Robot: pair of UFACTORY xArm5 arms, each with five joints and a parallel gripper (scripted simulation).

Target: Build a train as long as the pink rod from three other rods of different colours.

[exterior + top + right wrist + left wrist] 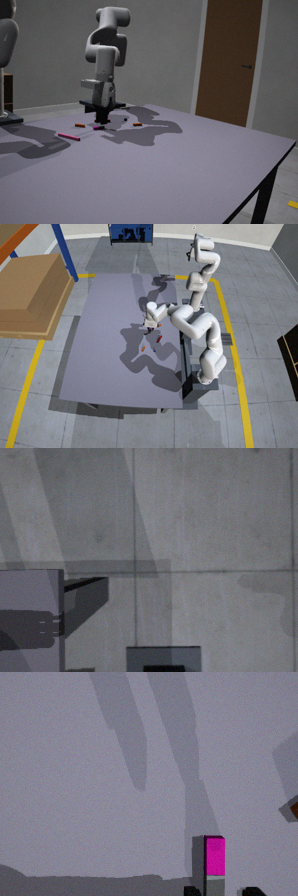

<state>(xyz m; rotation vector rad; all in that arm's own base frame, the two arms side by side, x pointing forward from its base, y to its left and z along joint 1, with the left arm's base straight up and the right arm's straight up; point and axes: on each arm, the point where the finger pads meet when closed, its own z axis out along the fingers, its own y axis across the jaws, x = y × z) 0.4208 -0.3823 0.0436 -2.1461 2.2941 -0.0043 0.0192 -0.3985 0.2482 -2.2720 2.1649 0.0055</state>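
Observation:
The grey rod is 40 mm below my left hand. Round my left hand: red rod (70 mm behind, 80 mm to the left, 40 mm below); magenta rod (30 mm to the right, 40 mm below); pink rod (20 mm ahead, 180 mm to the right, 40 mm below).

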